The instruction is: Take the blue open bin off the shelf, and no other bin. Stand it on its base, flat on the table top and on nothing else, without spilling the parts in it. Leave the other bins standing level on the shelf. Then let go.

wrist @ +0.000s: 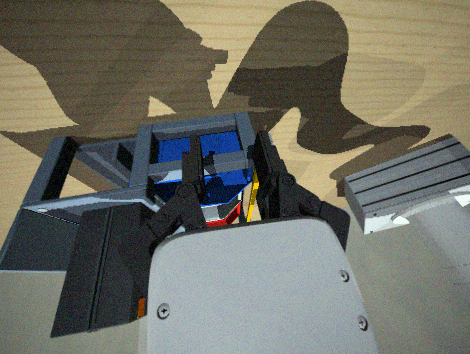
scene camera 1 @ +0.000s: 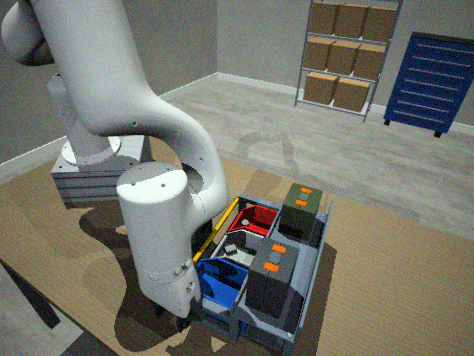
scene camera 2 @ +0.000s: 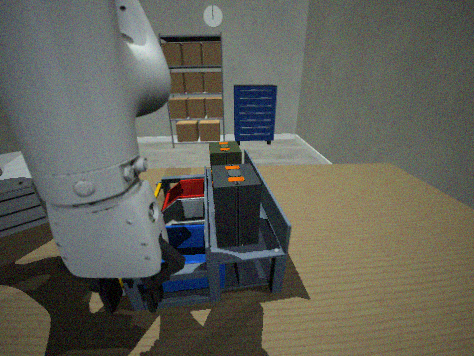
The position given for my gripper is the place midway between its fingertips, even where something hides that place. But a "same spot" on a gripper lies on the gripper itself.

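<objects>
The wrist view shows my gripper and a blue open bin. My gripper is visible in scene camera 1 (173,318) too, and so is the blue open bin, in scene camera 1 (220,281). Scene camera 2 shows my gripper and the blue open bin as well. On my gripper, (scene camera 2: 174,261) and (wrist: 133,262) are the same spot. And on the blue open bin, (scene camera 2: 169,237) and (wrist: 221,188) are the same spot.
</objects>
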